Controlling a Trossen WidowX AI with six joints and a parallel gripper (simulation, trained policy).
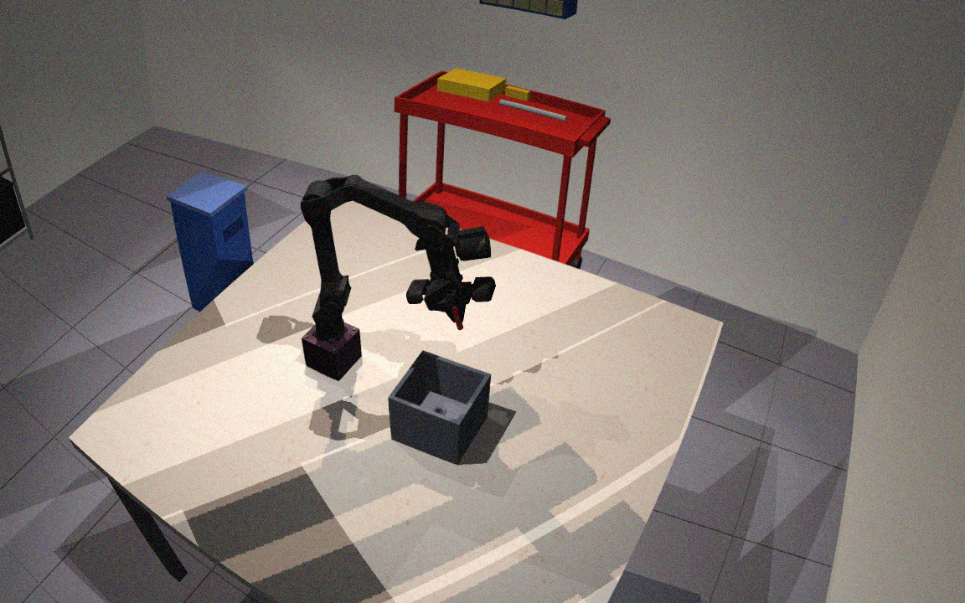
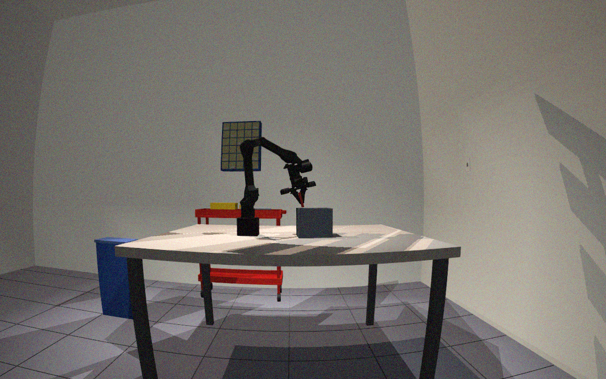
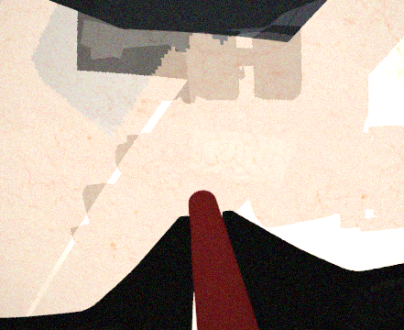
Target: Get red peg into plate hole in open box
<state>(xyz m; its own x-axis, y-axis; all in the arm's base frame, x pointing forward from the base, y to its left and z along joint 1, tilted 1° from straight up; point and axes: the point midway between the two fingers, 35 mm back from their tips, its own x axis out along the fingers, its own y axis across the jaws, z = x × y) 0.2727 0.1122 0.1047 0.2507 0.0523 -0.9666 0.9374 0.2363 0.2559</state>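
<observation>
Now: gripper tip 180 mm to the left of the pale plate, 110 mm above it and 50 mm short of it. Also, from my gripper tip: red peg: 20 mm above.
</observation>
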